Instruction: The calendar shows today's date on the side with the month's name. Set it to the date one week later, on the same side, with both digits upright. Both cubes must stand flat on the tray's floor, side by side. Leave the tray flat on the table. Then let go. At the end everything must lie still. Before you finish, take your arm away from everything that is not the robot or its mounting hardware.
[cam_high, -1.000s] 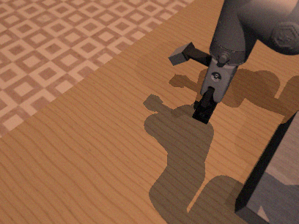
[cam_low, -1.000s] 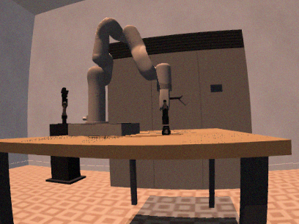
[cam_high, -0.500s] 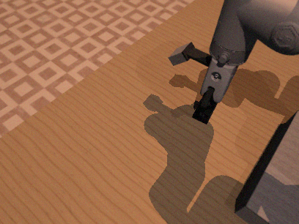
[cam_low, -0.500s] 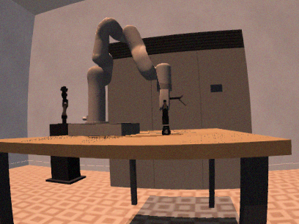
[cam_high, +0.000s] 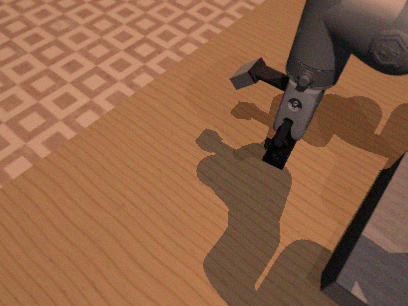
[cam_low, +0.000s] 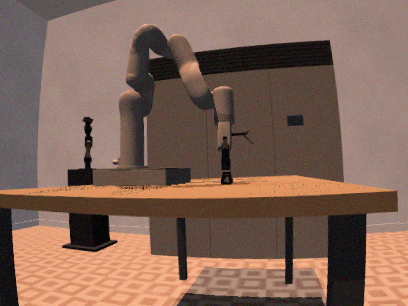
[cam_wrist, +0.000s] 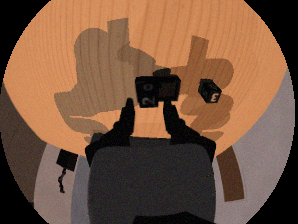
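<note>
Now: hand 40 mm above the black digit cube. Round my hand: black cube: 20 mm ahead, 120 mm to the right, 50 mm below.
</note>
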